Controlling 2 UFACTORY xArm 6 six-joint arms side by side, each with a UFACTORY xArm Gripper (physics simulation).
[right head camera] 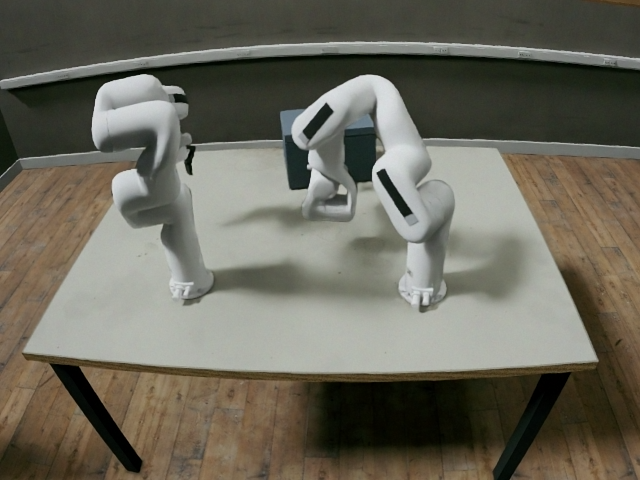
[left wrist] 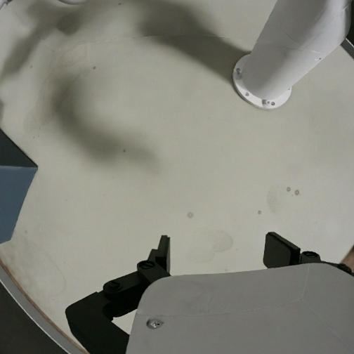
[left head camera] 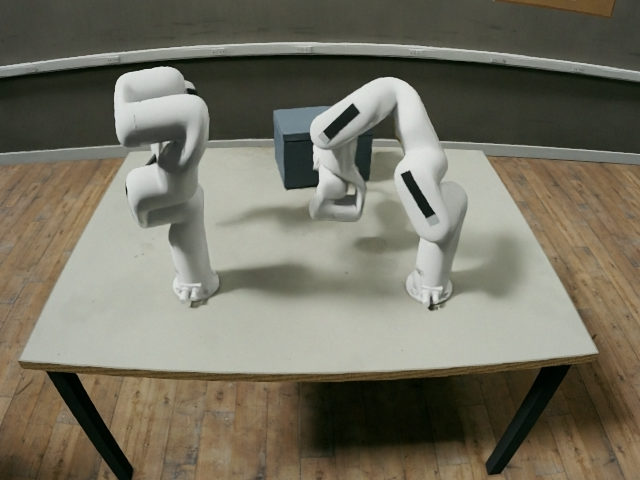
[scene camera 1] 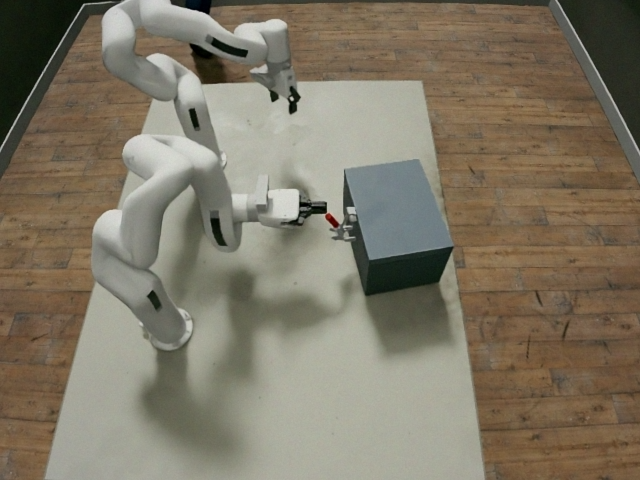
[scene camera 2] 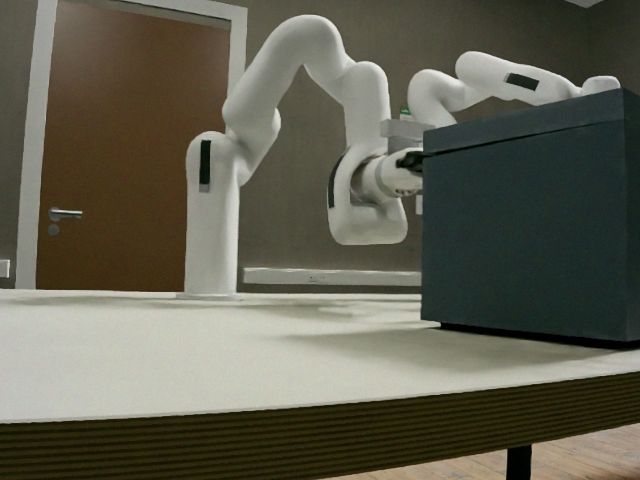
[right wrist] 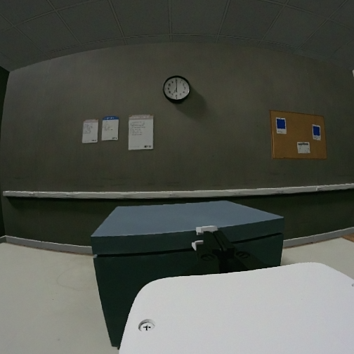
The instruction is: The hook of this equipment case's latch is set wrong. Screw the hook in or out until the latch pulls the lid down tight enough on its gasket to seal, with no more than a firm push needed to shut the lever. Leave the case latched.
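Pixels of known places: left gripper, between the fingertips: (scene camera 1: 284,106); right gripper, between the fingertips: (scene camera 1: 326,207); left arm's base, origin of its link: (right head camera: 191,283) (left head camera: 196,284); right arm's base, origin of its link: (right head camera: 422,288) (left head camera: 429,287) (scene camera 1: 171,329) (scene camera 2: 209,299).
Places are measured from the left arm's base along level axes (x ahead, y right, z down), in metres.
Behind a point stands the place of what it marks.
The blue-grey equipment case (left head camera: 295,165) @[x 0.482, y 0.243, z -0.093 m] (right head camera: 296,165) @[x 0.480, y 0.236, z -0.095 m] (scene camera 1: 398,206) @[x 0.620, y 0.330, z -0.208 m] (scene camera 2: 516,232) @[x 0.658, y 0.470, z -0.095 m] (right wrist: 130,280) stands with its lid down; a dark seam runs below the lid. Its red lever (scene camera 1: 331,220) @[x 0.445, y 0.375, z -0.198 m] sticks out from the front, beside grey latch parts (scene camera 1: 343,233) @[x 0.477, y 0.373, z -0.135 m]. A pale catch (scene camera 1: 351,211) @[x 0.496, y 0.358, z -0.218 m] (right wrist: 206,230) sits at the lid's front edge. The hook's setting cannot be made out. My right gripper (scene camera 1: 321,207) @[x 0.432, y 0.350, z -0.221 m] (right wrist: 211,245) is shut, its fingertips just in front of the latch and apart from the lever; in the right wrist view the fingers hide the lever. My left gripper (scene camera 1: 283,101) @[x 0.271, y -0.099, z -0.167 m] (left wrist: 218,250) is open and empty, above the table.
The pale table (left head camera: 310,330) @[x -0.148, y 0.309, z 0.000 m] (right head camera: 310,330) @[x -0.147, y 0.345, z 0.000 m] (scene camera 1: 310,403) @[x 0.409, y 0.800, z 0.000 m] (scene camera 2: 206,372) @[x 0.744, y 0.757, z 0.000 m] carries both arms' bases. The case stands near its far edge in the left head camera. The left arm is folded high at the left there; the right arm arches in front of the case.
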